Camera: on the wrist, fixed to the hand. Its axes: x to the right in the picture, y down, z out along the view.
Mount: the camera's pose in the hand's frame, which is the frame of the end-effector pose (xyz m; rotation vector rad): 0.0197 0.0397 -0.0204 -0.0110 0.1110 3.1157
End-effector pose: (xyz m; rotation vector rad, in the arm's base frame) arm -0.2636 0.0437 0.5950 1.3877 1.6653 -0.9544
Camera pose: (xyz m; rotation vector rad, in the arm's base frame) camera -0.2286 0.0756 0.5832 1.7283 -1.3423 1.0172
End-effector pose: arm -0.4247 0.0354 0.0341 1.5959 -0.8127 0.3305
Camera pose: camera -0.4323 0.0487 0.0804 1.0258 1.9701 -1.8632
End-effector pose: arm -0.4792 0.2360 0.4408 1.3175 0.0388 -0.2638
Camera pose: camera -0.4492 0.2612 0.4699 0.0779 -1.6862 2.3271
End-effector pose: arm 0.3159 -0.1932 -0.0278 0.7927 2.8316 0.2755
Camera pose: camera 0.3142 -0.1521 -0.0016 -2.7785 0.7362 -0.3145
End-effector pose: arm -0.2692 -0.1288 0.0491 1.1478 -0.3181 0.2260
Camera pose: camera -0.2615 -0.0941 0.0825 0.4451 1.5230 -2.5026
